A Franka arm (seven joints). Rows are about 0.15 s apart.
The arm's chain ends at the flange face. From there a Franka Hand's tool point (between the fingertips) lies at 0.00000 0.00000 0.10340 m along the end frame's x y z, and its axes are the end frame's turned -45 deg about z.
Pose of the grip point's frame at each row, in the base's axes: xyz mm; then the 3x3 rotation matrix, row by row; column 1 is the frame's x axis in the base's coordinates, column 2 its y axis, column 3 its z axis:
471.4 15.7 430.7; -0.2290 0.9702 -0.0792; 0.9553 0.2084 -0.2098; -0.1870 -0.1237 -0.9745
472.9 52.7 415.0; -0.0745 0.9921 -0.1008; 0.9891 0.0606 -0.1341; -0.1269 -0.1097 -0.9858
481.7 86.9 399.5; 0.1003 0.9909 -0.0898; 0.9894 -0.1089 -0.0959; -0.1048 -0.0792 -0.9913
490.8 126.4 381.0; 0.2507 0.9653 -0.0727; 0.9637 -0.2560 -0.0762; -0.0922 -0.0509 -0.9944
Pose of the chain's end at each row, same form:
479.6 37.4 531.5; 0.5241 0.8480 -0.0792; 0.8229 -0.5281 -0.2098; -0.2197 0.0448 -0.9745
483.3 66.6 516.9; 0.6488 0.7542 -0.1008; 0.7422 -0.6565 -0.1341; -0.1673 0.0122 -0.9858
491.0 96.8 502.0; 0.7716 0.6297 -0.0898; 0.6226 -0.7766 -0.0959; -0.1301 0.0181 -0.9913
498.3 134.3 483.8; 0.8598 0.5053 -0.0727; 0.5004 -0.8625 -0.0762; -0.1012 0.0292 -0.9944

